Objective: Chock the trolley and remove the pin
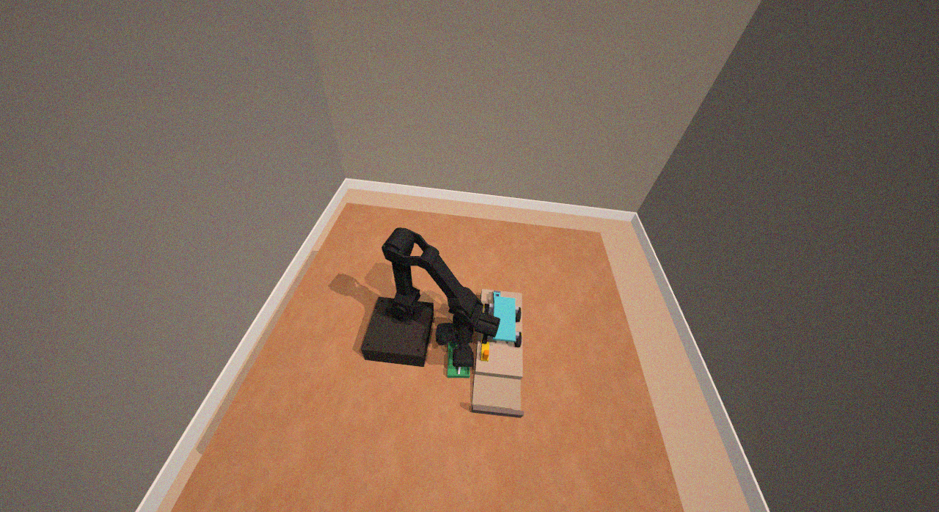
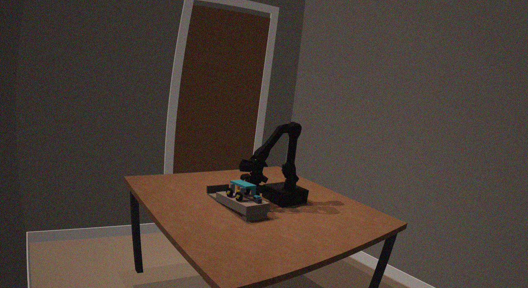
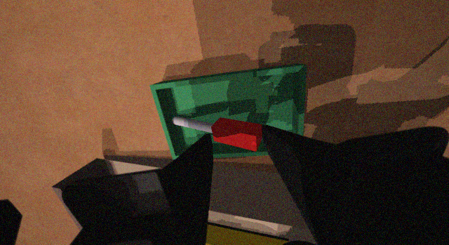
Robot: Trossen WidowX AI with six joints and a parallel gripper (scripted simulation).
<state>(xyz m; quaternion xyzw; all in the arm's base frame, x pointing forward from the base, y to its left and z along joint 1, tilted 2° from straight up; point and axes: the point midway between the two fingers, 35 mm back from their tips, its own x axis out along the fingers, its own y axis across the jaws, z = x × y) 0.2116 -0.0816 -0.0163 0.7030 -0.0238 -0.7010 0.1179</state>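
The red-headed stop pin lies 2 cm to the right of my gripper tip and 1 cm below it. The rest, counted from my gripper tip: yellow chock 8 cm ahead, 5 cm above; then grey ramp 12 cm ahead, 10 cm to the left, 1 cm above; then green tray 4 cm below, 1 cm to the right, 1 cm behind.
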